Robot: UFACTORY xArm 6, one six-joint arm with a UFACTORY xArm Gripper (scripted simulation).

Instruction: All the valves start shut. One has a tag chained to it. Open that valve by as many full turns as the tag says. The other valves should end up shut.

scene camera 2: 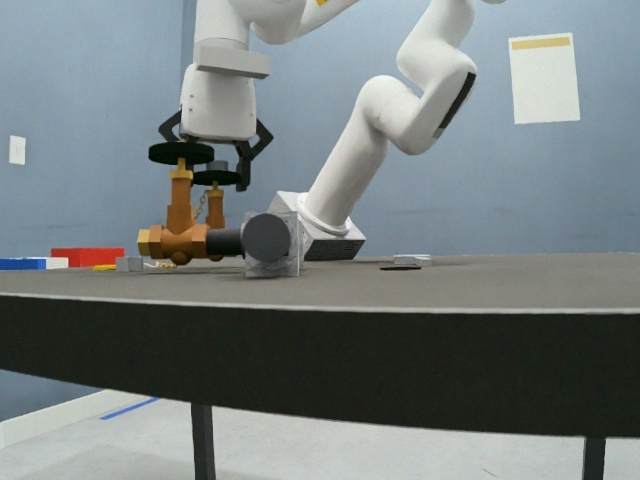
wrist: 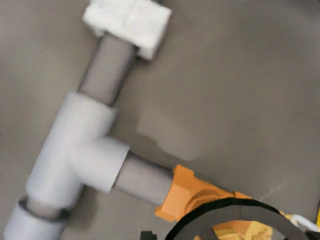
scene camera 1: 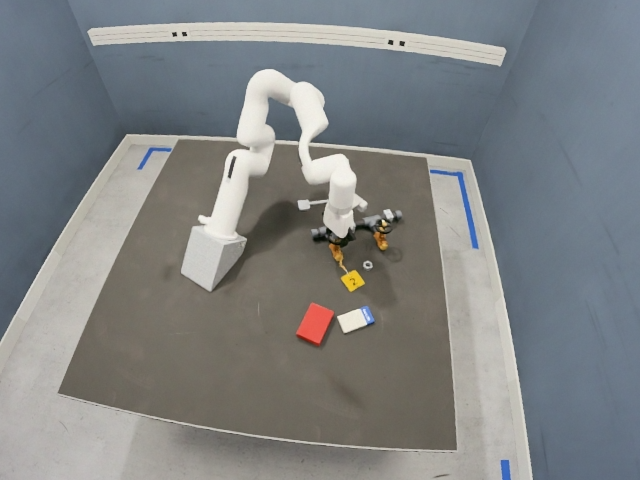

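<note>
A red block appears in the pictures together with the gripper, and scene camera 1 shows the gripper too.
</note>
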